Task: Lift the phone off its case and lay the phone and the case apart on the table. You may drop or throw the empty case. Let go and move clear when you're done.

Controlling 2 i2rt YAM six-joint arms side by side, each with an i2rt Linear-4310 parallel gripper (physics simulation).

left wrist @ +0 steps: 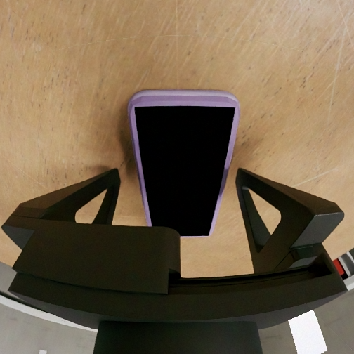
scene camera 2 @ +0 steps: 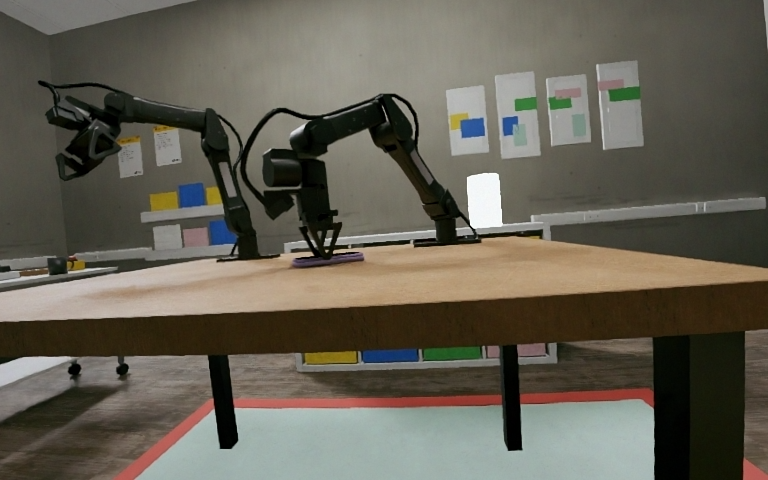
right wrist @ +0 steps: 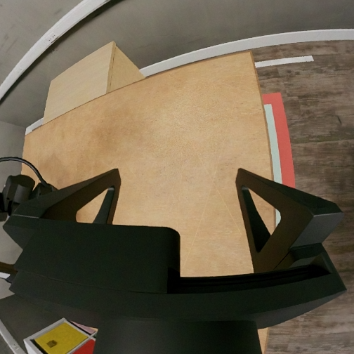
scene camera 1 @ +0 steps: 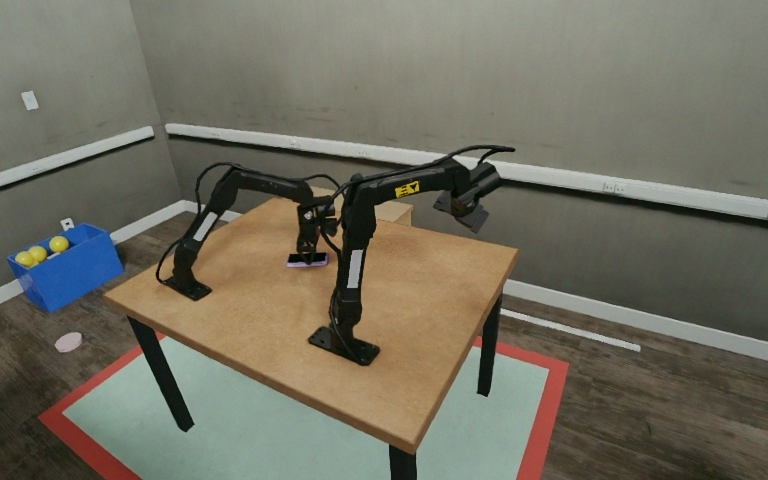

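A phone [scene camera 1: 320, 256] [left wrist: 182, 172] with a black screen lies face up in a lilac case [scene camera 1: 300, 264] [scene camera 2: 317, 262] [left wrist: 185, 98], flat on the table [scene camera 1: 254, 316] [scene camera 2: 453, 288] [left wrist: 65, 75]. The phone sits inside the case's rim. My left gripper [scene camera 1: 307, 260] [scene camera 2: 325, 256] [left wrist: 177, 174] points down, low over the phone, and is open. In the left wrist view its fingertips stand one on each side of the case's nearer half, with gaps. Whether they touch the table is hard to tell. My right gripper [scene camera 1: 460, 212] [scene camera 2: 89, 159] [right wrist: 177, 174] is open and empty, high above the table.
A pale wooden box [scene camera 1: 396, 212] [right wrist: 80, 82] stands behind the table's far edge. A blue bin [scene camera 1: 73, 268] with yellow balls stands on the floor at the left of scene camera 1. My right arm [scene camera 1: 353, 243] stands at the right of the phone in that view.
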